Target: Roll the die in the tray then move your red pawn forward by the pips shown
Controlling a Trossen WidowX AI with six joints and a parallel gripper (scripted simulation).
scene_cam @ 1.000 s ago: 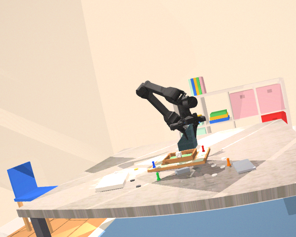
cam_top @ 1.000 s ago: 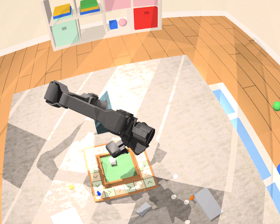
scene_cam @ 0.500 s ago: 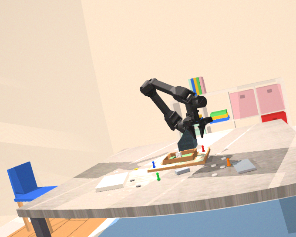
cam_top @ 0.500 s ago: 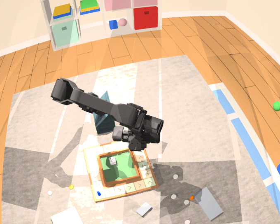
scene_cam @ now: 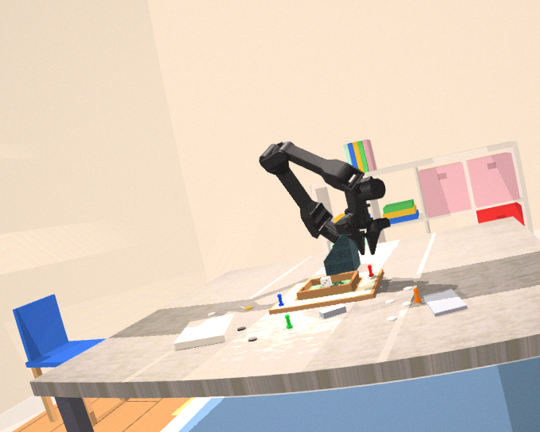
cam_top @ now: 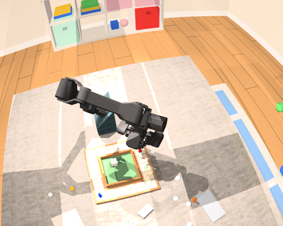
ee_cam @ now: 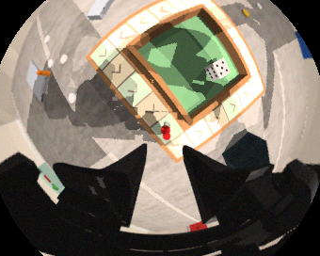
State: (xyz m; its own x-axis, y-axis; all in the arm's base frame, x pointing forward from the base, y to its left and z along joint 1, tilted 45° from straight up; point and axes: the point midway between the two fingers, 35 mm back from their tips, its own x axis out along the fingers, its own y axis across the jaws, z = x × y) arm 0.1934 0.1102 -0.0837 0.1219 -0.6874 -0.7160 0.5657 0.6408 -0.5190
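Right now my gripper tip is 50 mm above the red pawn. Round my gripper tip: orange pawn: 290 mm ahead, 180 mm to the left, 60 mm below; white die: 40 mm ahead, 130 mm to the right, 50 mm below; blue pawn: 200 mm ahead, 210 mm to the right, 50 mm below.
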